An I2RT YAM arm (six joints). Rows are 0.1 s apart.
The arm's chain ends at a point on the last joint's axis. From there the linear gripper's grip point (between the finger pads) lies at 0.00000 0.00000 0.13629 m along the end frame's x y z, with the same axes.
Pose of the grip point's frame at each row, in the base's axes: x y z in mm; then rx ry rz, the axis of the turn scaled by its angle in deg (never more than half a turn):
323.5 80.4 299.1 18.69 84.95 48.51
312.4 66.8 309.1 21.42 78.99 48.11
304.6 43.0 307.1 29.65 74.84 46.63
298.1 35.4 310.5 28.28 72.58 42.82
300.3 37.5 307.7 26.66 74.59 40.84
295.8 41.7 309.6 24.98 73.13 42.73
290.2 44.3 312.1 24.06 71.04 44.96
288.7 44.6 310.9 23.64 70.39 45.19
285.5 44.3 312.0 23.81 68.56 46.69
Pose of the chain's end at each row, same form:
194.3 39.6 284.1 18.69 84.95 48.51
182.5 35.0 282.8 21.42 78.99 48.11
172.2 28.5 278.3 29.65 74.84 46.63
166.4 26.2 276.8 28.28 72.58 42.82
167.8 26.8 277.4 26.66 74.59 40.84
164.9 27.2 274.6 24.98 73.13 42.73
161.2 27.4 271.6 24.06 71.04 44.96
160.3 27.3 268.7 23.64 70.39 45.19
158.4 27.0 265.9 23.81 68.56 46.69

